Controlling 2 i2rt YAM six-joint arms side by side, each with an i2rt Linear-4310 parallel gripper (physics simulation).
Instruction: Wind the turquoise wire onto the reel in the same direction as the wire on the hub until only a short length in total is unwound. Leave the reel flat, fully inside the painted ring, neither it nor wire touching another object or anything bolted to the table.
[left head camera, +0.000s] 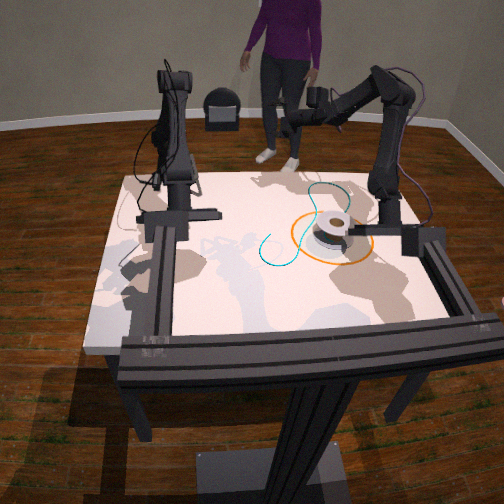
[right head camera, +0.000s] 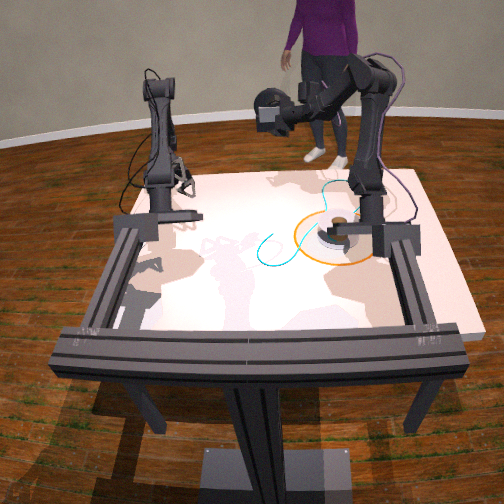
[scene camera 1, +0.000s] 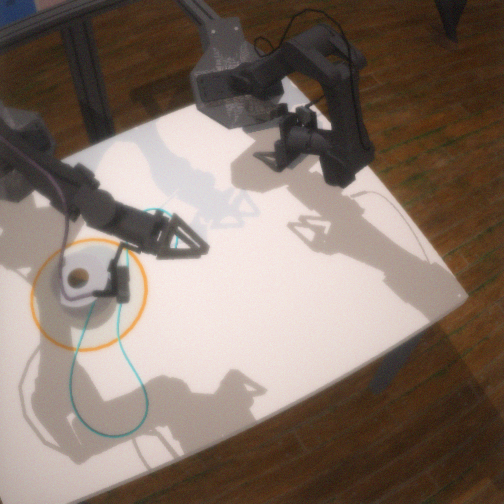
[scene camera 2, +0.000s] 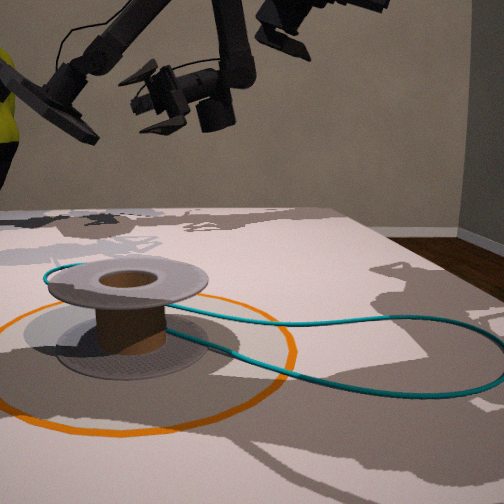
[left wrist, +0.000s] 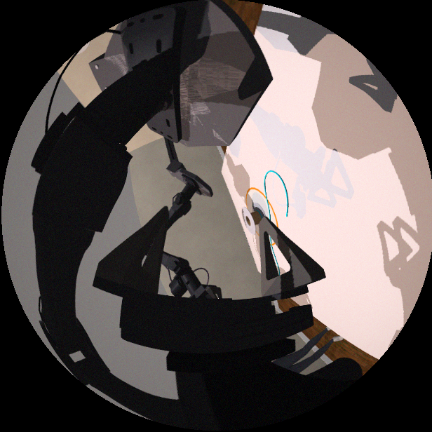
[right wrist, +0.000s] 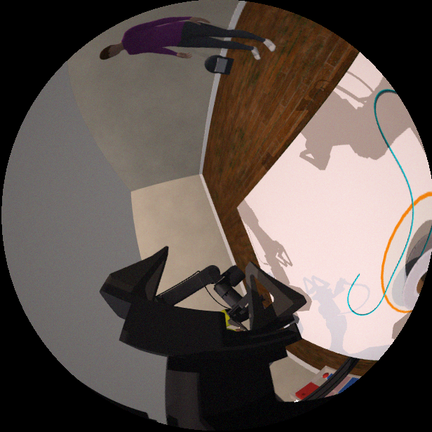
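Observation:
The reel (left head camera: 324, 223) (right head camera: 325, 220) (scene camera 1: 95, 265) (scene camera 2: 180, 285) lies flat inside the orange painted ring (left head camera: 291, 232) (scene camera 1: 147, 290) (scene camera 2: 295, 350). Its brown hub shows in scene camera 2. The turquoise wire (left head camera: 278, 265) (right head camera: 273, 265) (scene camera 1: 114, 436) (scene camera 2: 300, 324) leaves the hub, makes a long loop outside the ring, runs back across the ring beside the reel and ends in a hook on the table. My left gripper (left wrist: 217, 215) (scene camera 2: 131, 108) is open and empty, high above the table away from the reel. My right gripper (scene camera 1: 205, 247) is open and empty, raised above the table.
The white table (left head camera: 225, 300) bears arm shadows. The right arm's mount (left head camera: 424, 241) stands close beside the ring in the left head camera; the left arm's mount (left head camera: 167, 225) stands at the left. A dark frame beam (left head camera: 310, 350) runs along the near side. A person in purple (left head camera: 292, 30) stands behind the table.

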